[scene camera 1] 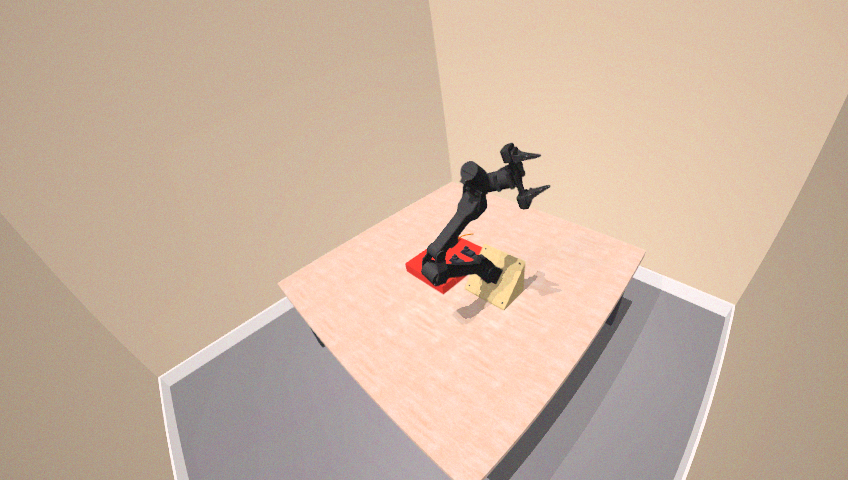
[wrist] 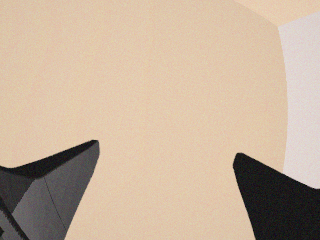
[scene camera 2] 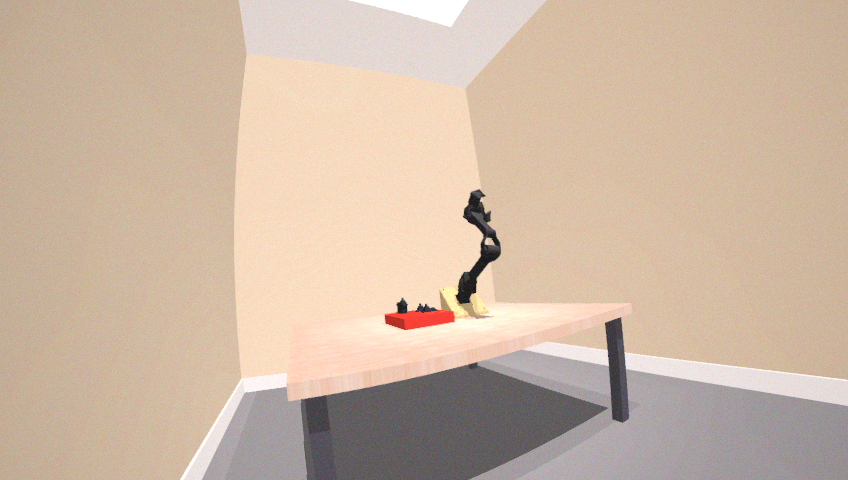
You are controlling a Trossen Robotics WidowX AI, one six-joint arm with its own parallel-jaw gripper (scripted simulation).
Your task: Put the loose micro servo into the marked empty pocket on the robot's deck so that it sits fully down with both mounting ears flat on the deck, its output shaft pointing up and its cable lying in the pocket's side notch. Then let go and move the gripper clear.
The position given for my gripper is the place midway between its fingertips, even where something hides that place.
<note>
My gripper (scene camera 1: 545, 171) is open, holding nothing. I also see a red deck (scene camera 2: 412, 319).
My gripper is seen too in the wrist view (wrist: 169, 154).
</note>
